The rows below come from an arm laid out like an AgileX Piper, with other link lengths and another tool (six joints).
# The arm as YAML. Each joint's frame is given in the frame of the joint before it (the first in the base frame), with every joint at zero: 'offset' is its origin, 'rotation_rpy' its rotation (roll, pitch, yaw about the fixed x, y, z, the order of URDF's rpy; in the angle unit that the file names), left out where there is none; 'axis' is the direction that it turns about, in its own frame. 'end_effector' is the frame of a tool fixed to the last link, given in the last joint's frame.
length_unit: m
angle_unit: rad
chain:
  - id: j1
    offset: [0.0, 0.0, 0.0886]
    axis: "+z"
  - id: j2
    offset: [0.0, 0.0, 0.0]
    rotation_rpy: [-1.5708, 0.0, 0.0]
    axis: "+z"
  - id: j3
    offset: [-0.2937, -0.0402, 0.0]
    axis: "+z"
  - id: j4
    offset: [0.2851, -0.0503, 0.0]
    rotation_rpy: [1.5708, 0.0, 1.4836]
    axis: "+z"
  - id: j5
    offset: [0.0, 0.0, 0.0]
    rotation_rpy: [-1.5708, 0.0, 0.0]
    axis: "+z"
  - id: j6
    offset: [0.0, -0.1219, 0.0]
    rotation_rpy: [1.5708, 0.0, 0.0]
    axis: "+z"
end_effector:
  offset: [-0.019, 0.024, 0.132]
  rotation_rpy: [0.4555, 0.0, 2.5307]
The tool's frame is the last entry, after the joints.
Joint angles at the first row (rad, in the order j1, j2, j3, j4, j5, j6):
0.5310 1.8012 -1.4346 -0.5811 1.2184 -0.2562
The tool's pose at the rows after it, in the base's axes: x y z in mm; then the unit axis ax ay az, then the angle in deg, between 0 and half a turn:
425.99, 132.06, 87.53, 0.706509, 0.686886, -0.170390, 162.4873
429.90, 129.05, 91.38, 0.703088, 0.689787, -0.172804, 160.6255
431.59, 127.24, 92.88, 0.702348, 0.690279, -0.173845, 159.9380
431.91, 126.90, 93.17, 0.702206, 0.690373, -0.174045, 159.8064
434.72, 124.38, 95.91, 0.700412, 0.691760, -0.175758, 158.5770
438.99, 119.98, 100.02, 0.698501, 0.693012, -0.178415, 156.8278
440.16, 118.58, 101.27, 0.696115, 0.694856, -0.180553, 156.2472
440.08, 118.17, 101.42, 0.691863, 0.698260, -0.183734, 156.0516
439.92, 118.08, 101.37, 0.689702, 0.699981, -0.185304, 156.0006
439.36, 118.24, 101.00, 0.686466, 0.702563, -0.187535, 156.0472
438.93, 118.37, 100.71, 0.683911, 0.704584, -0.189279, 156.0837
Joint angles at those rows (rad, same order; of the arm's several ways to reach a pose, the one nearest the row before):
0.5722 1.8012 -1.4346 -0.6515 1.2184 -0.2580
0.5766 1.8012 -1.4346 -0.6840 1.2184 -0.2580
0.5766 1.8012 -1.4346 -0.6963 1.2184 -0.2580
0.5766 1.8012 -1.4345 -0.6987 1.2184 -0.2580
0.5780 1.8012 -1.4346 -0.7204 1.2184 -0.2580
0.5780 1.8012 -1.4346 -0.7517 1.2184 -0.2580
0.5780 1.8012 -1.4345 -0.7613 1.2184 -0.2632
0.5780 1.8012 -1.4346 -0.7631 1.2184 -0.2754
0.5780 1.8012 -1.4346 -0.7631 1.2184 -0.2816
0.5780 1.8012 -1.4346 -0.7608 1.2184 -0.2914
0.5780 1.8012 -1.4346 -0.7591 1.2184 -0.2991

